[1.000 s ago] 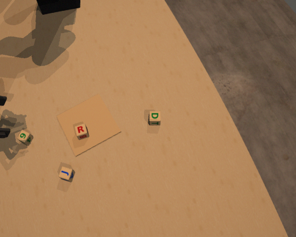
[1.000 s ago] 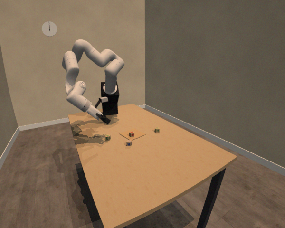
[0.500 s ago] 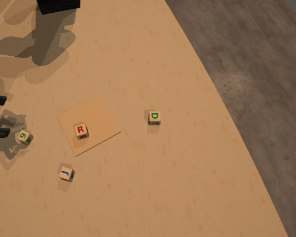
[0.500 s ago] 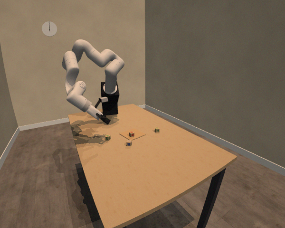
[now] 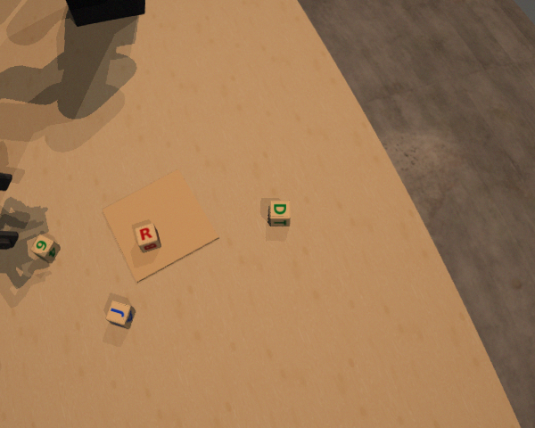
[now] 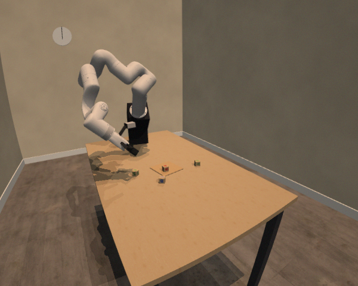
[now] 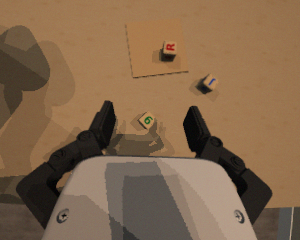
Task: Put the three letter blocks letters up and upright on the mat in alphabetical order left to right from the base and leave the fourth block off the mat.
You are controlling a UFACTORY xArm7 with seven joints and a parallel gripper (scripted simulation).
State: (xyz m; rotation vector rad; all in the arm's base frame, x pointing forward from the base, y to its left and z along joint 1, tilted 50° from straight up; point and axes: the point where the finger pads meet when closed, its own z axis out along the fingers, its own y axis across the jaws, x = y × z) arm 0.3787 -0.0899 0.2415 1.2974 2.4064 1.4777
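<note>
The green D block is 37 cm to the left of my hand and 13 cm below it. From my hand the other things lie so: tan mat: 2 cm behind, 18 cm to the left, 15 cm below.
</note>
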